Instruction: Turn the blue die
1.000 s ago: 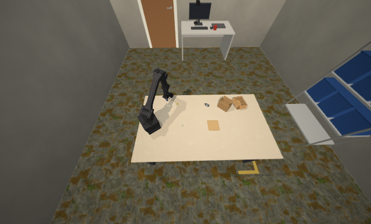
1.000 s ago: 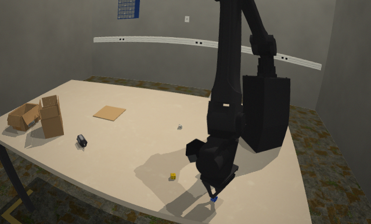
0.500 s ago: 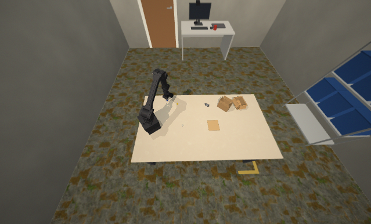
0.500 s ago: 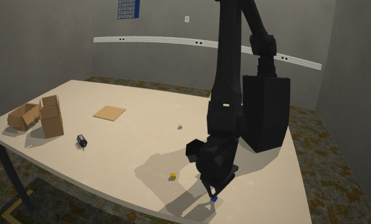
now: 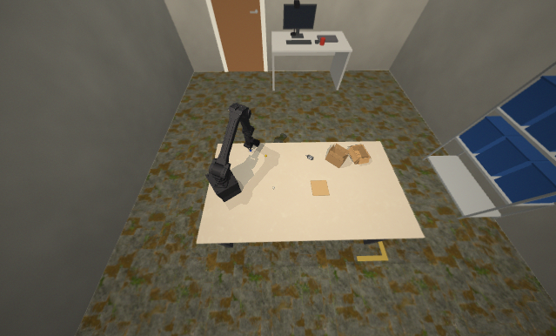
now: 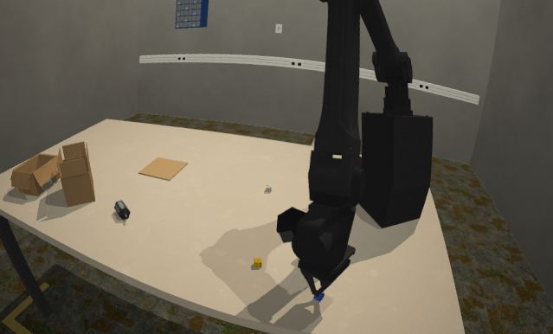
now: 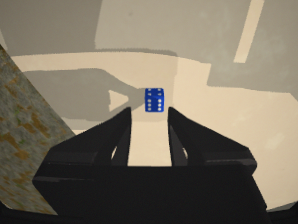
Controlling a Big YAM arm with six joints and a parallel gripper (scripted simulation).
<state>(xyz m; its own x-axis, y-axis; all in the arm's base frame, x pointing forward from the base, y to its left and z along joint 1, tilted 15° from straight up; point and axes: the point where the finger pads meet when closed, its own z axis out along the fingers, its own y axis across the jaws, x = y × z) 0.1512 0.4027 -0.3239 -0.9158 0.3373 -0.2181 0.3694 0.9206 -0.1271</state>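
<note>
The blue die is 3 cm below my hand. Also, from my hand: mat 63 cm ahead, 39 cm to the right, 3 cm below; then yellow die 15 cm ahead, 6 cm to the right, 3 cm below; then white die 24 cm ahead, 40 cm to the right, 3 cm below.
</note>
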